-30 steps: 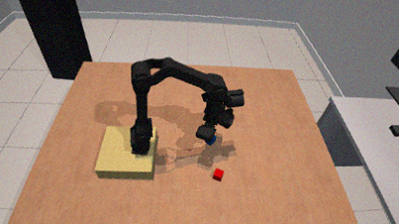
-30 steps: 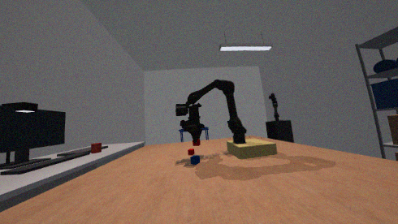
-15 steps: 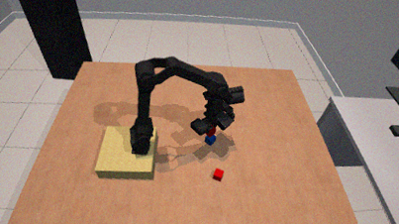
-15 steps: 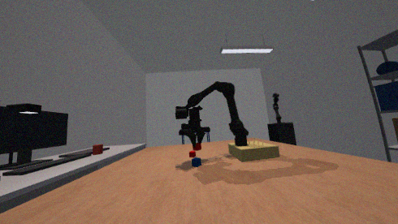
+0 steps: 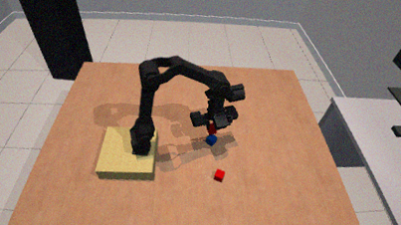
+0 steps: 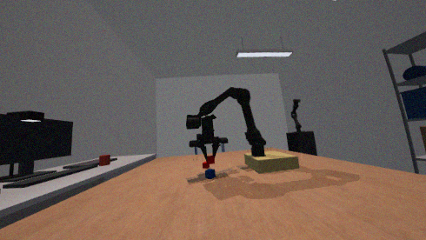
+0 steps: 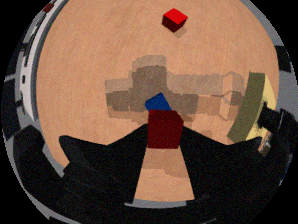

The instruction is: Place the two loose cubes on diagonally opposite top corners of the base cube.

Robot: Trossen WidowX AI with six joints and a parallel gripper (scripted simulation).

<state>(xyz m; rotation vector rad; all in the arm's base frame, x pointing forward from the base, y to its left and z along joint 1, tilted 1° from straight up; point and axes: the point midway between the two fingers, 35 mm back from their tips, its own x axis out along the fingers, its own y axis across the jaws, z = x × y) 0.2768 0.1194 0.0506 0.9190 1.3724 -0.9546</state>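
Right now the blue cube is 70 mm below my gripper tip and 10 mm to the right of it.
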